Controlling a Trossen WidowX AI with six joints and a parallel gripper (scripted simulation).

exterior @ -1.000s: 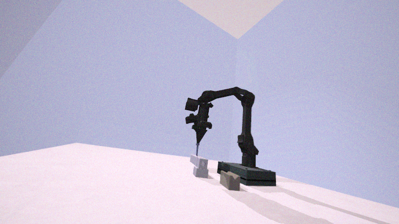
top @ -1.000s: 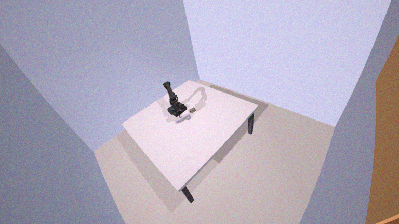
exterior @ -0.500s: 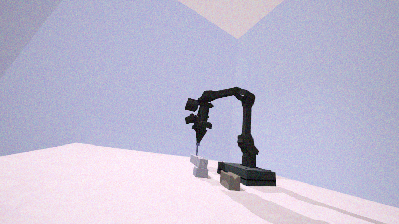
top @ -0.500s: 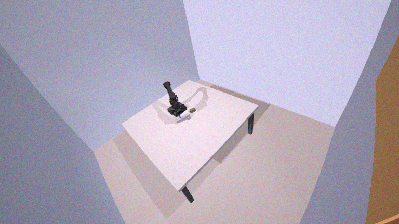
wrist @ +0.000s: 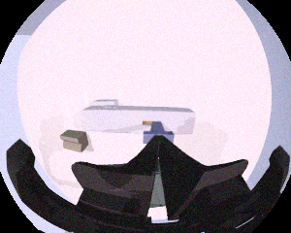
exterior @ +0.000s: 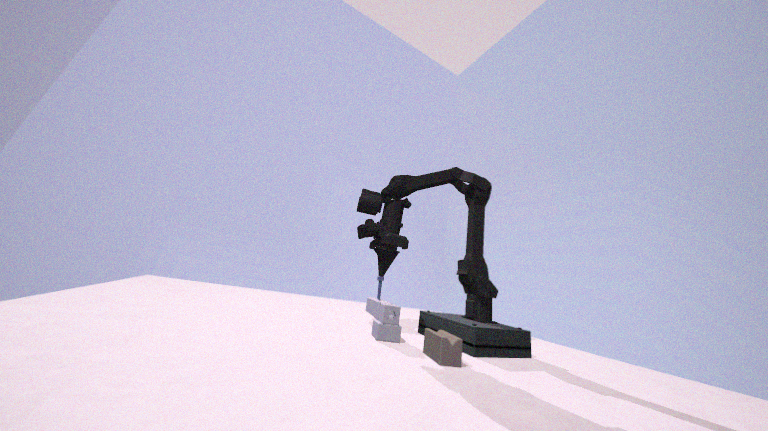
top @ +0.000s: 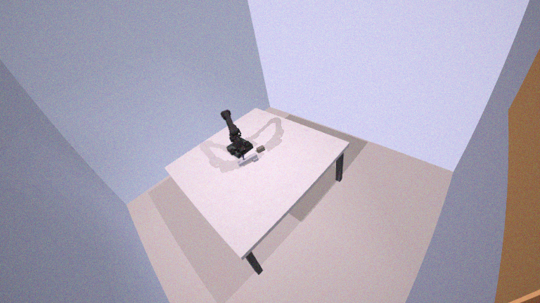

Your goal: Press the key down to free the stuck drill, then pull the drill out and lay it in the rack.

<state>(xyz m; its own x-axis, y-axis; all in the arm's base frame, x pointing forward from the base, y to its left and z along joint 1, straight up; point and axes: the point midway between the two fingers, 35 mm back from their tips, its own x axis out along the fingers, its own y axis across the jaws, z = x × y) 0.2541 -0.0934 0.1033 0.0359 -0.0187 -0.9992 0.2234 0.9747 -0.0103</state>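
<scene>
Right now the drill is 7 cm below my gripper tip, 5 cm to the left of it and 1 cm ahead of it. Also, from my gripper tip: grey-brown notched block (21 cm to the left, 10 cm below, 3 cm behind); then pale grey block (8 cm below, 4 cm to the left).
</scene>
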